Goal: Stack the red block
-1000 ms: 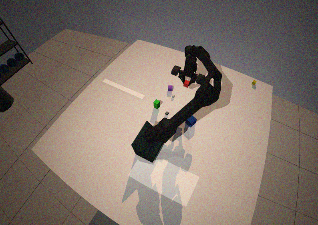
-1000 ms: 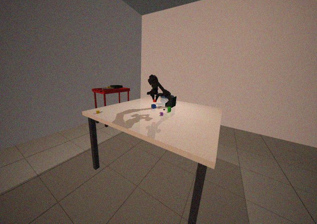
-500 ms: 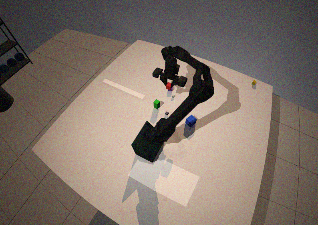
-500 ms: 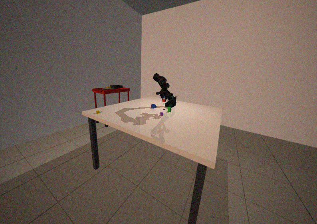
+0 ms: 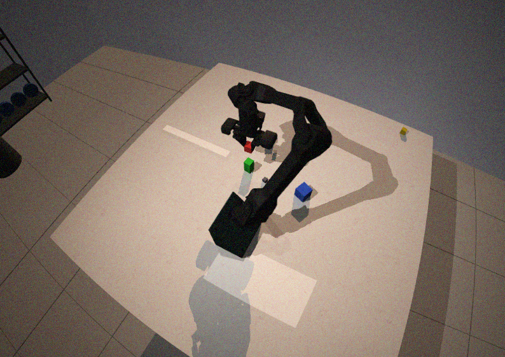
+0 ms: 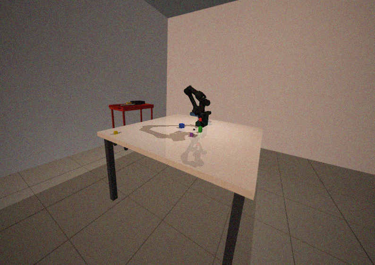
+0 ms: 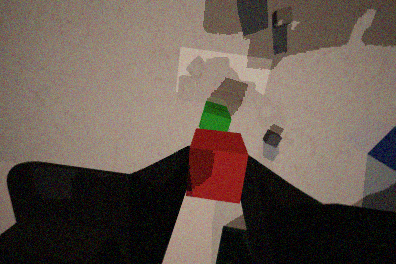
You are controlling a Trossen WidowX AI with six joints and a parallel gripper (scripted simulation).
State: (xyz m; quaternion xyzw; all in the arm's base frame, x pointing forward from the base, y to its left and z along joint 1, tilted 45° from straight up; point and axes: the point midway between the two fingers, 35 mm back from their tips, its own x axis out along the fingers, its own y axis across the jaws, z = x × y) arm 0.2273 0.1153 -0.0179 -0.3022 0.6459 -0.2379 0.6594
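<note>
Right now the small grey block is 20 mm behind my gripper tip, 80 mm to the right of it and 120 mm below it. Also, from my gripper tip: purple block: 160 mm ahead, 10 mm to the right, 110 mm below; then red block: 10 mm above; then blue block: 10 mm behind, 230 mm to the right, 100 mm below.
</note>
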